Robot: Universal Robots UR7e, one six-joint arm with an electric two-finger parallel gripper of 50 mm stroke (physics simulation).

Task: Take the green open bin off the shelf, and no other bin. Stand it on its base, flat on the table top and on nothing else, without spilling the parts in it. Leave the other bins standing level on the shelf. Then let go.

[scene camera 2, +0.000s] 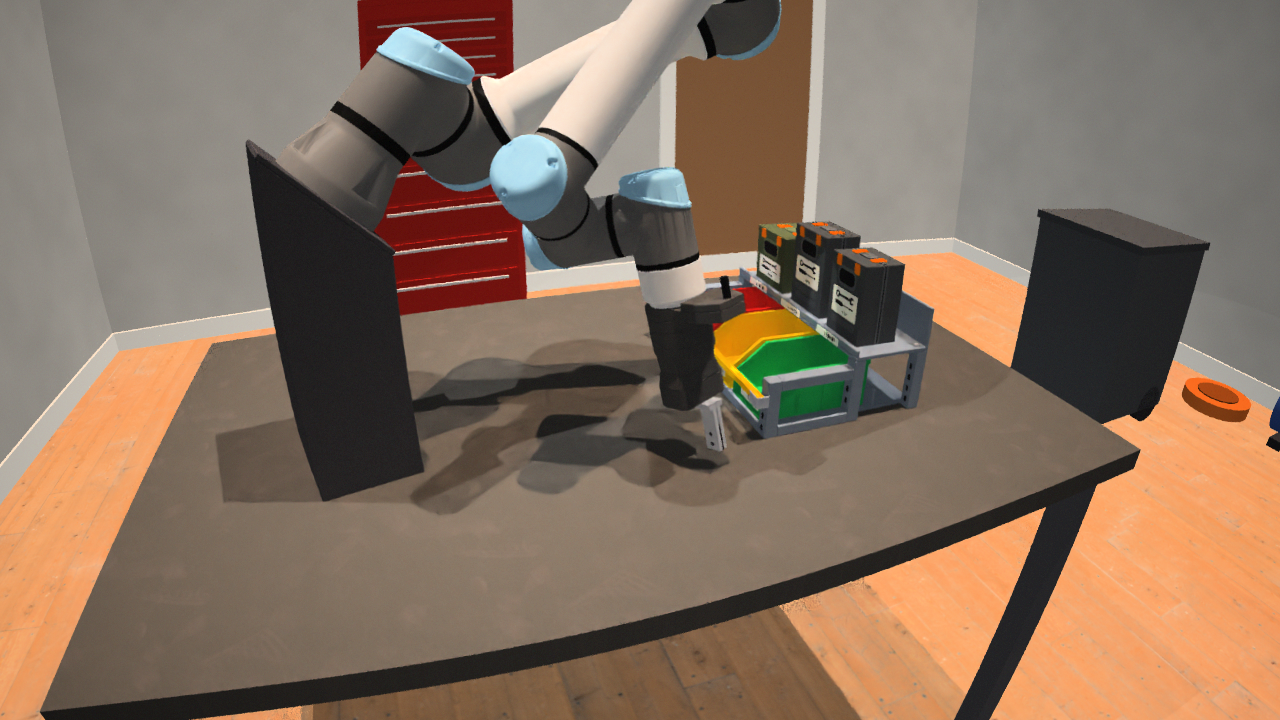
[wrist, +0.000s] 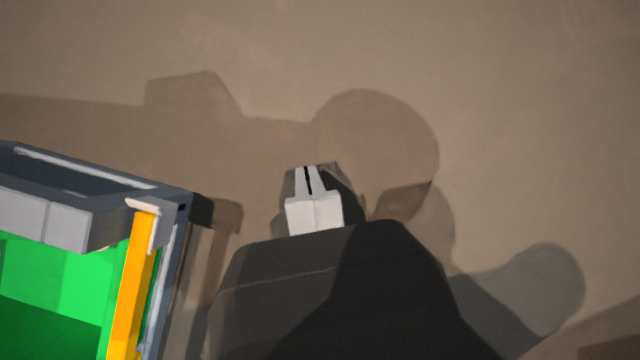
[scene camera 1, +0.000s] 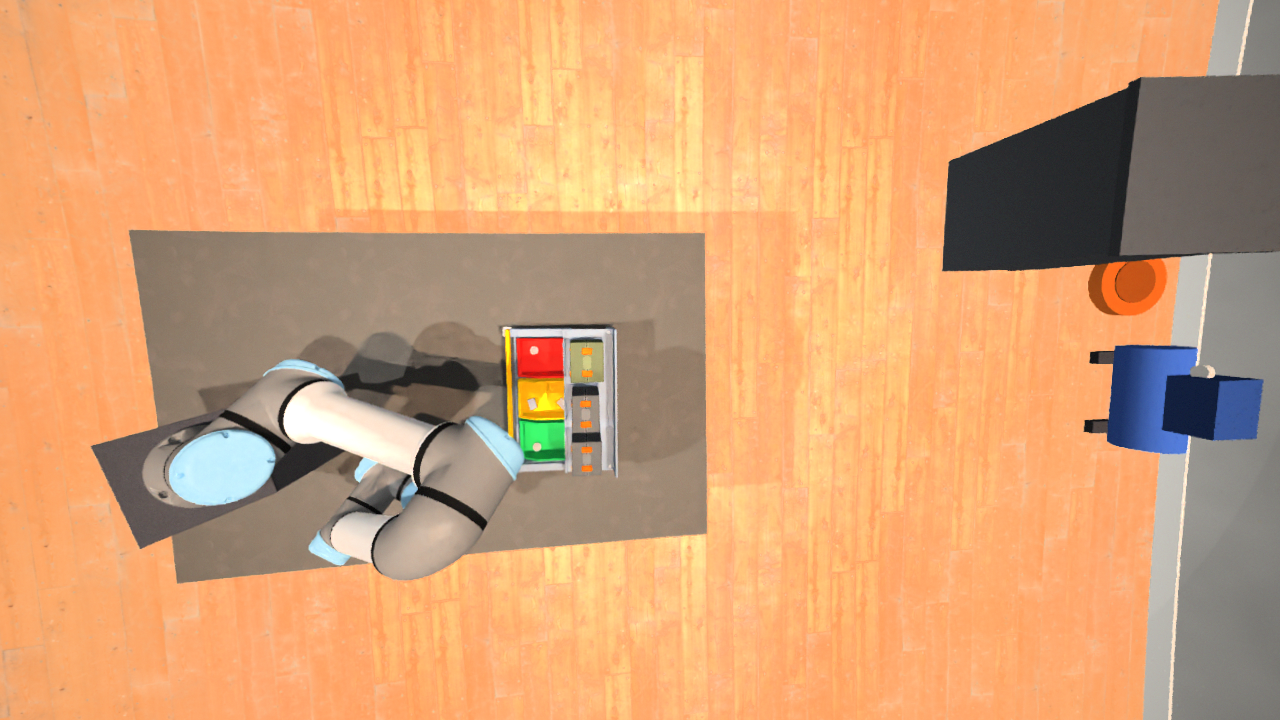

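Pixels of known places: gripper, between the fingertips: [scene camera 2: 717, 447] [wrist: 307, 182]; arm's base, origin of its link: [scene camera 2: 324, 196].
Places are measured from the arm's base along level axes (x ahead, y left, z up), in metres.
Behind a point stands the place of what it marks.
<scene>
The green open bin [scene camera 1: 551, 434] @[x 0.615, y 0.106, z -0.337 m] [scene camera 2: 792, 362] @[x 0.617, y 0.154, z -0.304 m] [wrist: 75, 290] @[x 0.588, y 0.121, z -0.337 m] sits at one end of the lower shelf [scene camera 1: 614, 420] @[x 0.761, y 0.215, z -0.195 m] [scene camera 2: 853, 394] @[x 0.680, y 0.041, z -0.301 m] [wrist: 70, 231] @[x 0.549, y 0.017, z -0.261 m], beside the yellow bin [scene camera 1: 529, 388] @[x 0.526, y 0.219, z -0.338 m] [scene camera 2: 760, 327] @[x 0.589, y 0.262, z -0.292 m]. A pale round part [scene camera 1: 537, 446] @[x 0.586, y 0.067, z -0.327 m] lies in the green bin. The red bin [scene camera 1: 549, 353] @[x 0.555, y 0.327, z -0.338 m] [scene camera 2: 757, 298] @[x 0.609, y 0.383, z -0.287 m] stands beyond the yellow one. My gripper [scene camera 2: 716, 445] @[x 0.471, y -0.049, z -0.322 m] [wrist: 307, 182] @[x 0.471, y -0.049, z -0.322 m] is shut and empty, its fingertips together. It points down in front of the shelf near the green bin's end, low over the table and apart from the bin. In scene camera 1 the arm hides the gripper.
A yellow bar [scene camera 1: 509, 376] @[x 0.472, y 0.249, z -0.282 m] [wrist: 131, 300] @[x 0.520, y 0.050, z -0.281 m] runs along the shelf's front. An olive case [scene camera 1: 586, 360] @[x 0.652, y 0.353, z -0.148 m] [scene camera 2: 776, 259] @[x 0.621, y 0.316, z -0.192 m] and two dark cases stand on the upper level. A grey end frame flanks the green bin. The arm's dark mounting stand [scene camera 2: 344, 358] @[x 0.037, y -0.097, z -0.168 m] rises from the table [scene camera 1: 358, 277] @[x 0.038, y 0.399, z -0.347 m] [scene camera 2: 537, 582] @[x 0.259, y -0.261, z -0.347 m].
</scene>
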